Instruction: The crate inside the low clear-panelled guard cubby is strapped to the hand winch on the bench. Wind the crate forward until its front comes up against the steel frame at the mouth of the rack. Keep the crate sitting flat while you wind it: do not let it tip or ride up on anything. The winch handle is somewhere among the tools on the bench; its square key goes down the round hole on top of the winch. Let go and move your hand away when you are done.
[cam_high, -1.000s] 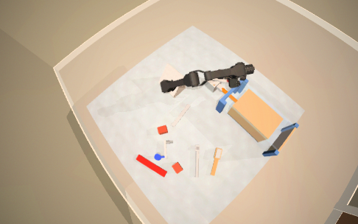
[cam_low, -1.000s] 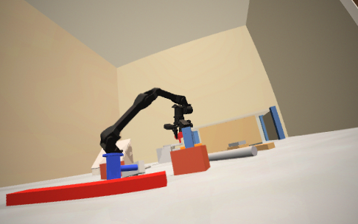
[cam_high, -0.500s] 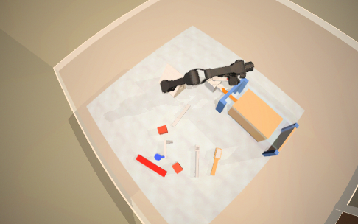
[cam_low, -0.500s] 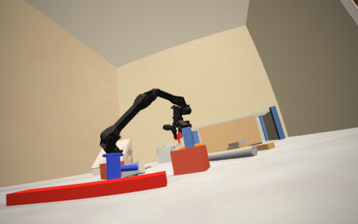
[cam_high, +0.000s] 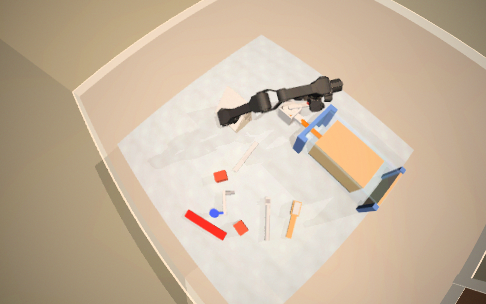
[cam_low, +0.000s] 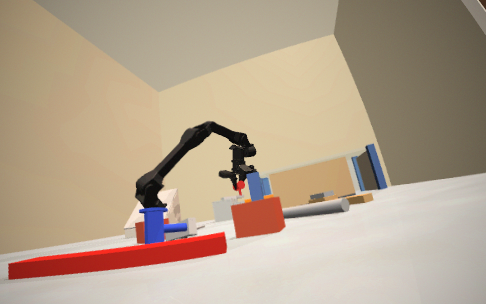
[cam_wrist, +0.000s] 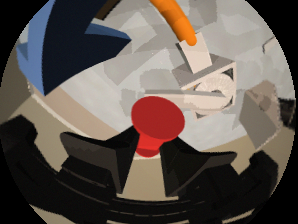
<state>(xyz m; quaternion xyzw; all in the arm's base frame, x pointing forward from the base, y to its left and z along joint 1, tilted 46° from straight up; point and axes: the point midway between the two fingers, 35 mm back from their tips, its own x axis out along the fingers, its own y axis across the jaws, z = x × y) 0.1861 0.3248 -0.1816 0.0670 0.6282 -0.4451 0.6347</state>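
Right now the winch handle is 4 cm to the right of my gripper tip and 3 cm below it. Round my gripper tip: grey winch: 5 cm behind, 11 cm to the right, 10 cm below; then red knob: 1 cm ahead, 1 cm to the right; then blue frame post: 13 cm ahead, 8 cm to the right, 3 cm below.
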